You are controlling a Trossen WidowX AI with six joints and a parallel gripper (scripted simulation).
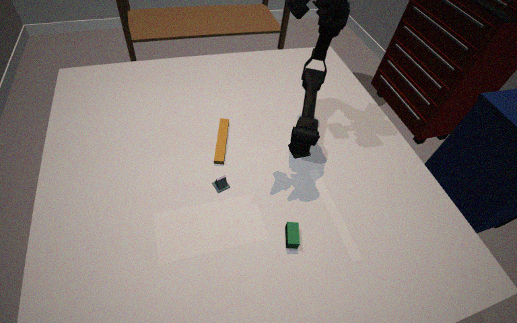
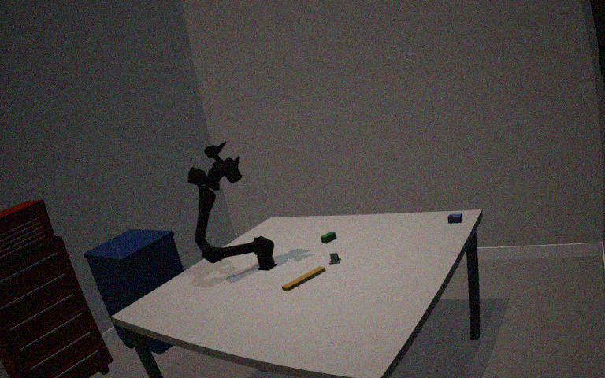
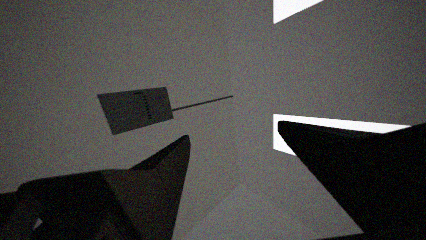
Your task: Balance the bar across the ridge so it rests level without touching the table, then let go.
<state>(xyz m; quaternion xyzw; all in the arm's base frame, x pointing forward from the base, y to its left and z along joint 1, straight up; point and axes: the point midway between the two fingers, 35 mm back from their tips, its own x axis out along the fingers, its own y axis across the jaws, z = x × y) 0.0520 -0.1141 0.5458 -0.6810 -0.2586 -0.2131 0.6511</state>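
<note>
The bar lies 560 mm below my gripper tip, 180 mm ahead of it and 10 mm to the left of it. Also, from my gripper tip: blue block 660 mm ahead, 610 mm to the left, 550 mm below; then green block 550 mm below, 420 mm to the left, 70 mm ahead.
</note>
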